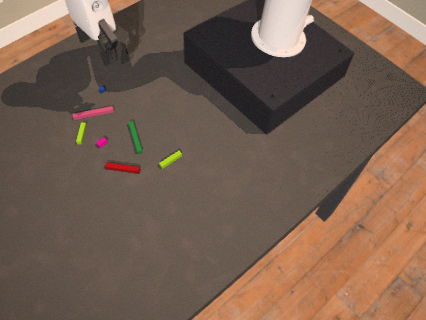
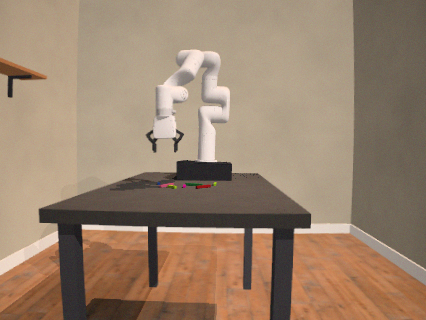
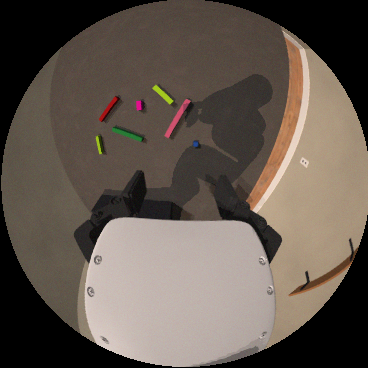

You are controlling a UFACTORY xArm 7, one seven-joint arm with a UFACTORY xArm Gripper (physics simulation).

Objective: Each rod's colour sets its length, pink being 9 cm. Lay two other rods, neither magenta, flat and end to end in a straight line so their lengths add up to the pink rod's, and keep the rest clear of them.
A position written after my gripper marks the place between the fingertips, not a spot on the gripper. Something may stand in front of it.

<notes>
I see my gripper [image 1: 99, 50].
My gripper also shows in image 3 [image 3: 180, 182].
</notes>
